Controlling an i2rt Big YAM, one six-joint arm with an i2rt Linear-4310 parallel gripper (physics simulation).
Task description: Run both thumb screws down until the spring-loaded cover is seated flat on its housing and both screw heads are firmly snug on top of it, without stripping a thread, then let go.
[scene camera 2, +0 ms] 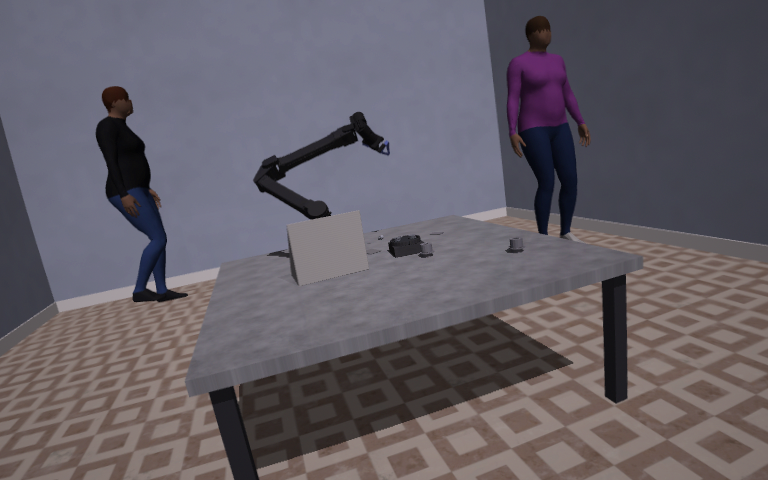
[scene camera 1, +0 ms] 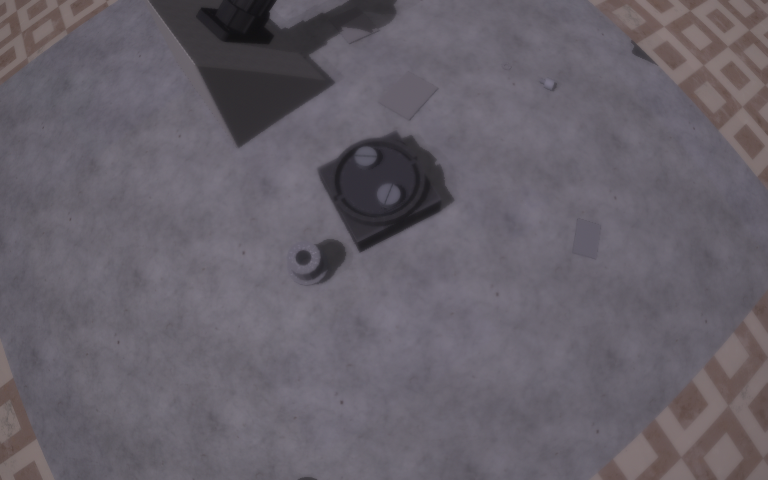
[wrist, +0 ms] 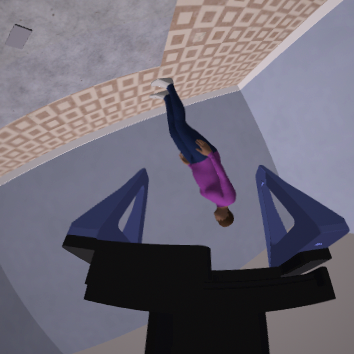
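Pixels of known places: gripper, fingertip midpoint: (scene camera 2: 382, 151) (wrist: 201, 171); arm's base, origin of the base link: (scene camera 2: 324, 242) (scene camera 1: 233, 29).
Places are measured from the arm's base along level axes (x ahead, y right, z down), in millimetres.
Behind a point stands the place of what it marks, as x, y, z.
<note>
The dark square housing (scene camera 1: 363, 234) {378, 70, 78} (scene camera 2: 405, 250) {304, 61, 96} stands on the table. Its round dark cover (scene camera 1: 357, 183) {324, 30, 65} lies within a ring on top. One thumb screw (scene camera 1: 365, 155) {306, -2, 52} has a pale slotted head near the cover's upper edge in scene camera 1, and the other thumb screw (scene camera 1: 388, 194) {369, 16, 52} has its pale slotted head at the lower right. Both heads show shadows beside them; whether they touch the cover or the cover is flat cannot be told. My gripper (scene camera 2: 385, 146) {476, -362, -302} (wrist: 201, 171) {476, -362, -302} is open and empty, high above the table and away from the housing. The housing does not show in the wrist view.
A grey spool-shaped part (scene camera 1: 306, 272) {368, 159, 68} (scene camera 2: 426, 249) {339, 168, 86} stands beside the housing; another similar part (scene camera 2: 515, 243) {558, 415, 81} stands farther right. A leaning panel (scene camera 1: 260, 101) {126, 44, 46} (scene camera 2: 328, 249) {-19, 93, 10} stands near the arm's base. Flat plates (scene camera 1: 407, 95) {243, -145, 115} (scene camera 1: 586, 238) {598, -165, 115} and a small pale part (scene camera 1: 548, 84) {388, -332, 101} lie around. Two people stand beyond the table.
</note>
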